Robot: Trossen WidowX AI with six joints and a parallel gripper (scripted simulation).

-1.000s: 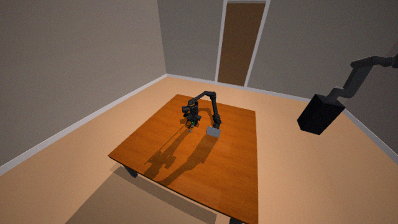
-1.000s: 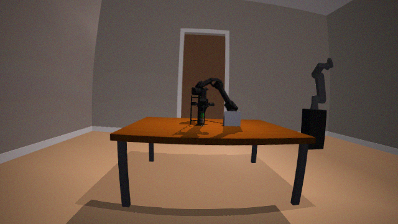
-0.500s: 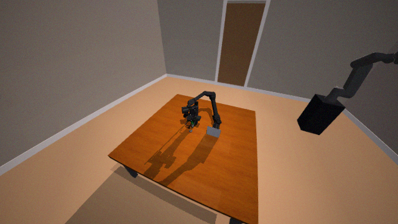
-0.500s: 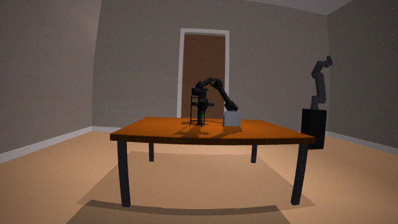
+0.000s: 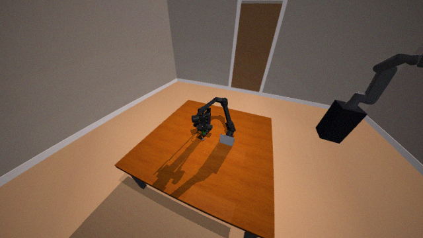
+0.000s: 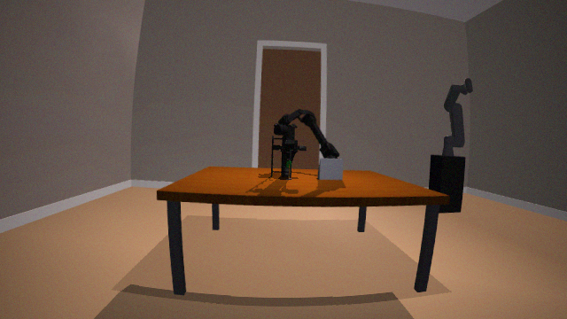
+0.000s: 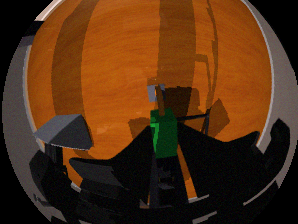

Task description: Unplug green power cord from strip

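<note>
My gripper tip is now 3 cm to the left of the green plug and 1 cm short of it.
</note>
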